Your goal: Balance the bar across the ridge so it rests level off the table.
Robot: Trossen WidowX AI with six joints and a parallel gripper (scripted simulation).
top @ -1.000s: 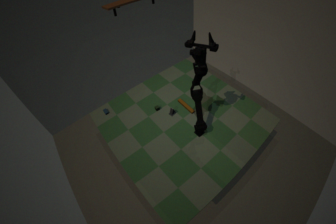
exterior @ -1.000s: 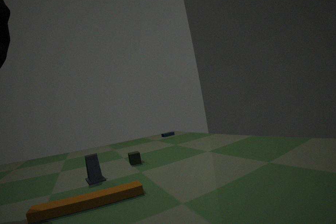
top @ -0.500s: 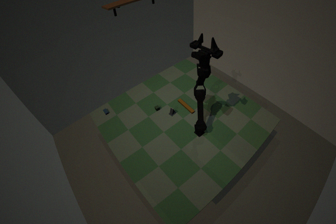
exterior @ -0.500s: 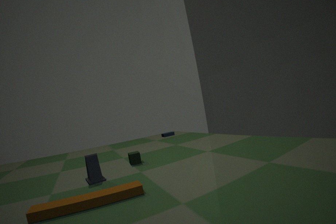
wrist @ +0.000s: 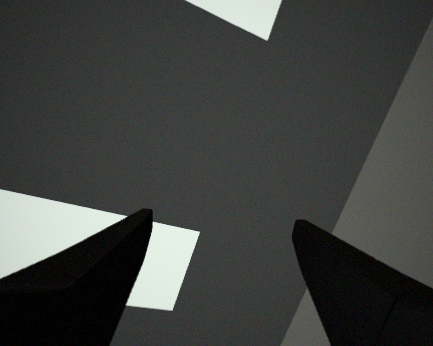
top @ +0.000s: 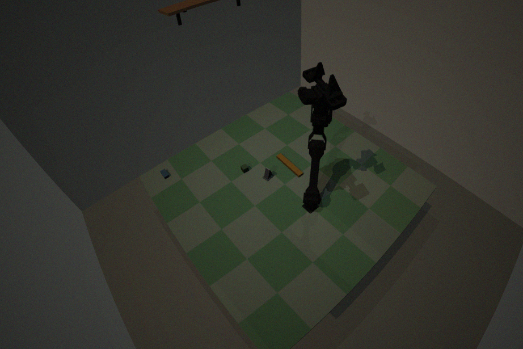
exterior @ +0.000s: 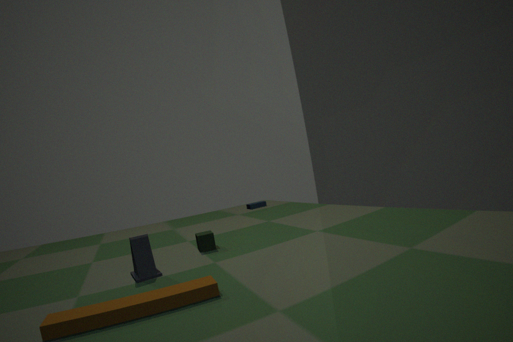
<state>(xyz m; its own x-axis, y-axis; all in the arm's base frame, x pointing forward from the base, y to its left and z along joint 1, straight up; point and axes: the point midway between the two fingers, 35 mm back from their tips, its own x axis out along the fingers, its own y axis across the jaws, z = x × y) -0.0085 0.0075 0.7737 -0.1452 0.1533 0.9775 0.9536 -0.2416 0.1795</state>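
My gripper tip is now 800 mm above the orange bar, 300 mm short of it and 120 mm to the left of it. Round my gripper tip: dark green cube: 790 mm below, 450 mm ahead, 90 mm to the left; then small blue block: 800 mm below, 750 mm ahead, 490 mm to the left.
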